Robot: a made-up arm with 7 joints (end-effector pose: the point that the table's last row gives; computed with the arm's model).
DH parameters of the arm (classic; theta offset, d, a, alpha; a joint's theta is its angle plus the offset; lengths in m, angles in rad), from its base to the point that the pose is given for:
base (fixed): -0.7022 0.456 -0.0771 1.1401
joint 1: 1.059 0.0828 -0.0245 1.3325
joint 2: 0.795 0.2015 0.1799 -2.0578
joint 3: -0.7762 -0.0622 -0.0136 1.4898
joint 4: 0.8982 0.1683 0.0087 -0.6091
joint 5: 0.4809 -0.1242 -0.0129 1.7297
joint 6: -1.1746 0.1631 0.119 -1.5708
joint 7: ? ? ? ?
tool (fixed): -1.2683 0.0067 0 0
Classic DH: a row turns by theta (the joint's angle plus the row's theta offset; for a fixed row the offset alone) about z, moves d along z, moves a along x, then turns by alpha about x.
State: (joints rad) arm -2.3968 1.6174 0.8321 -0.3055 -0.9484 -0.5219 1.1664
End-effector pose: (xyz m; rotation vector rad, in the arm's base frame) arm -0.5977 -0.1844 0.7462 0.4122 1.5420 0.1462
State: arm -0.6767 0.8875 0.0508 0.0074 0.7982 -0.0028 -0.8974
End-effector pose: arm -0.4512 -0.2678 0.4535 1.0225 -0.5740 -1.1241
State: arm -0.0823 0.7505 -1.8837 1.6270 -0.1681 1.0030 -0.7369
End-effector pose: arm -0.2872 -0.0135 0.5074 1.6921 -1.2368 -1.6558
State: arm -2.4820 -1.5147 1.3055 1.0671 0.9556 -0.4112 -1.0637
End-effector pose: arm -0.1950 -0.0199 0.3670 1.0599 1.3096 -0.4933
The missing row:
joint 7: 1.5558 0.1109 -0.0439 1.7065
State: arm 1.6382 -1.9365 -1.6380 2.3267 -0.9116 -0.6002 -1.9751
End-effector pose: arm -0.1151 0.2080 0.5831 0.7936 -1.6114 0.0012
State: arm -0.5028 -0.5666 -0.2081 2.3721 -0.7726 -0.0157 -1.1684
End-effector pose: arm -0.2415 -0.1330 0.5258 0.3527 -0.6380 -0.6054
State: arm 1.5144 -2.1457 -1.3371 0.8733 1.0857 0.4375 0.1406
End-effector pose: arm 0.0625 0.2339 0.5851 -1.5001 -0.1085 -1.8699
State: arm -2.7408 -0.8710 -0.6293 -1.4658 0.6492 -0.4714 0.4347
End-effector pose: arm -0.4088 0.3705 0.2754 2.9143 0.1924 0.9531
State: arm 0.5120 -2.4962 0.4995 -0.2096 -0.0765 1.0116 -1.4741
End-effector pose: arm 0.4053 -0.1969 0.4014 0.5676 1.9333 0.1338
